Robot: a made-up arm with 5 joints. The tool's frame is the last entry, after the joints.
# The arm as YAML. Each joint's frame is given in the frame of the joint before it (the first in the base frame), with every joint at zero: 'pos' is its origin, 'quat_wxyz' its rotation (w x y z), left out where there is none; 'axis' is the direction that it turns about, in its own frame. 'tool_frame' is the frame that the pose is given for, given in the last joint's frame.
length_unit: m
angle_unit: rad
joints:
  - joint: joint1
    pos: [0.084, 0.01, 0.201]
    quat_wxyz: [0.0, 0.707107, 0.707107, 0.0]
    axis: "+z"
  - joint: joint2
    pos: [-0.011, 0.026, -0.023]
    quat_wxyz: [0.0, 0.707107, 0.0, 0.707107]
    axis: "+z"
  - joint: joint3
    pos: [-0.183, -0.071, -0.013]
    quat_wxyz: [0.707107, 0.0, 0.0, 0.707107]
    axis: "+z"
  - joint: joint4
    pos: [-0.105, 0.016, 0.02]
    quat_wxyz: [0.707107, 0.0, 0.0, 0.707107]
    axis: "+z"
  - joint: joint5
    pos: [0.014, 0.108, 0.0]
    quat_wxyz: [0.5, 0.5, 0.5, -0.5]
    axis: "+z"
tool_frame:
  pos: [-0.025, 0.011, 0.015]
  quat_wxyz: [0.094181, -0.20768, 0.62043, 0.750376]
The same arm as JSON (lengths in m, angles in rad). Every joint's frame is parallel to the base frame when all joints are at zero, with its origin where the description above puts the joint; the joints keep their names.
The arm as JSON. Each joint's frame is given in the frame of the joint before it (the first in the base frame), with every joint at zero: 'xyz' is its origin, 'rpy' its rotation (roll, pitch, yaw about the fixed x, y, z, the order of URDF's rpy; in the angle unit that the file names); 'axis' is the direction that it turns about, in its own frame. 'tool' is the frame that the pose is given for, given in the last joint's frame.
{
  "units": {
    "length": "m",
    "angle": "rad"
  },
  "joints": [
    {
      "name": "joint1",
      "type": "revolute",
      "origin": {
        "xyz": [
          0.084,
          0.01,
          0.201
        ],
        "rpy": [
          0.0,
          0.0,
          0.0
        ]
      },
      "axis": "-z"
    },
    {
      "name": "joint2",
      "type": "revolute",
      "origin": {
        "xyz": [
          0.026,
          -0.011,
          0.023
        ],
        "rpy": [
          0.0,
          0.0,
          0.0
        ]
      },
      "axis": "+y"
    },
    {
      "name": "joint3",
      "type": "revolute",
      "origin": {
        "xyz": [
          0.071,
          -0.013,
          0.183
        ],
        "rpy": [
          0.0,
          0.0,
          0.0
        ]
      },
      "axis": "+y"
    },
    {
      "name": "joint4",
      "type": "revolute",
      "origin": {
        "xyz": [
          0.105,
          0.02,
          0.016
        ],
        "rpy": [
          0.0,
          0.0,
          0.0
        ]
      },
      "axis": "+y"
    },
    {
      "name": "joint5",
      "type": "revolute",
      "origin": {
        "xyz": [
          0.108,
          0.0,
          0.014
        ],
        "rpy": [
          0.0,
          0.0,
          0.0
        ]
      },
      "axis": "-x"
    }
  ],
  "tool": {
    "origin": {
      "xyz": [
        -0.015,
        0.025,
        0.011
      ],
      "rpy": [
        -0.2155,
        0.1166,
        1.1247
      ]
    }
  }
}

